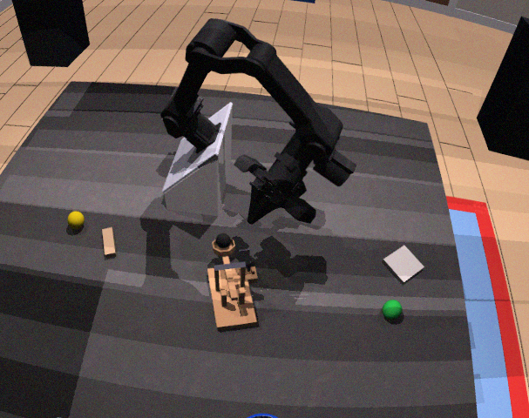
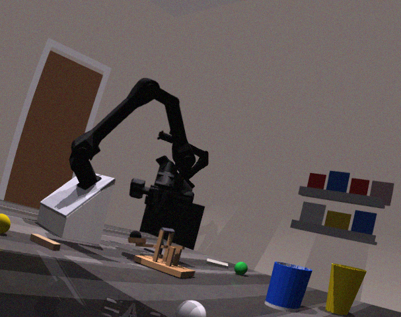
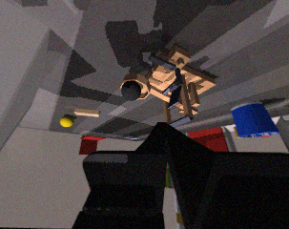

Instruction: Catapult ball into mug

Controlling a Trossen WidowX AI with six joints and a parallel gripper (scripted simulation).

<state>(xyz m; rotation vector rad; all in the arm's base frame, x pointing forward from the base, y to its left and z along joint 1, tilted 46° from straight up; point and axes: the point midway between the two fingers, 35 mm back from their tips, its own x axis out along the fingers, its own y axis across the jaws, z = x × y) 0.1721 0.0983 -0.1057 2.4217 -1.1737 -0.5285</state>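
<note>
Now: the black ball 7 cm below my gripper tip and 5 cm to the right of it. Round my gripper tip: wooden block (32 cm to the right, 12 cm below, 3 cm ahead); catapult upright frame (9 cm ahead, 5 cm below, 2 cm to the right); green ball (33 cm to the left, 11 cm below, 9 cm ahead).
</note>
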